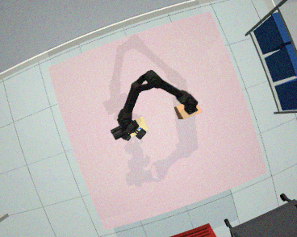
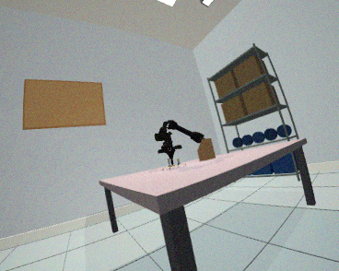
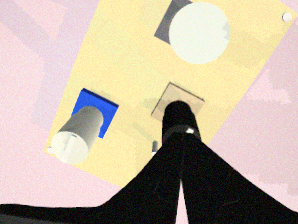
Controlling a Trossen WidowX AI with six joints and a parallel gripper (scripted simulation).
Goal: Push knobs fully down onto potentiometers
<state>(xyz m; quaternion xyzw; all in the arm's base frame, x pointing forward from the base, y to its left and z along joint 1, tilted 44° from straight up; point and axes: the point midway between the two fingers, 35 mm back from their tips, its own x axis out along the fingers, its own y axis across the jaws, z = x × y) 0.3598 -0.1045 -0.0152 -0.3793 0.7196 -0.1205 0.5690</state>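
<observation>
My gripper tip is 2 cm above the tan potentiometer. The rest, counted from my gripper tip: potentiometer knob: 4 cm to the left, 3 cm behind, 1 cm below.
</observation>
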